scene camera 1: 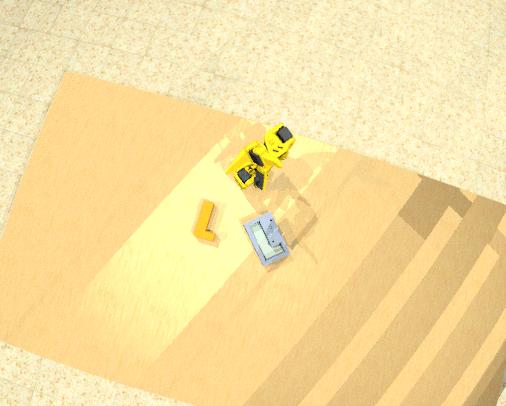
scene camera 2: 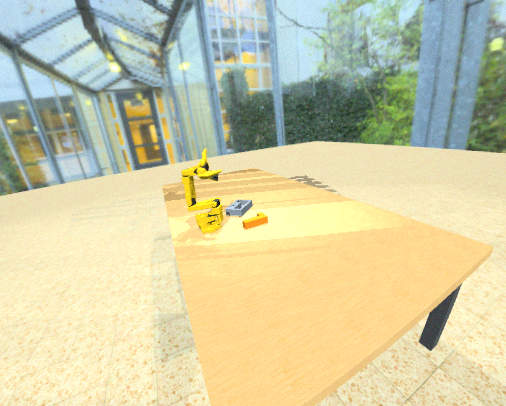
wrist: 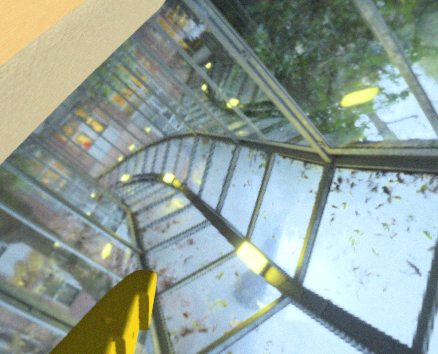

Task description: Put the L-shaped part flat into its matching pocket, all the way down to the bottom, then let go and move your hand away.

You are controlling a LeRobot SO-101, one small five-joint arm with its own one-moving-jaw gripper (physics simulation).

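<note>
The orange L-shaped part lies flat on the table, apart from the grey-blue block and to its left in scene camera 1. The block has an L-shaped pocket with a pale floor, and the pocket is empty. My gripper is fully open and empty, raised high above the table with the arm folded back, away from both the part and the block. In the wrist view one notched yellow jaw shows at the lower left. The part and block do not show there.
The wooden table carries the yellow arm's base near one long edge. Bands of sunlight and shadow cross the table top. Speckled floor surrounds it. The wrist view looks out at a glass roof and walls.
</note>
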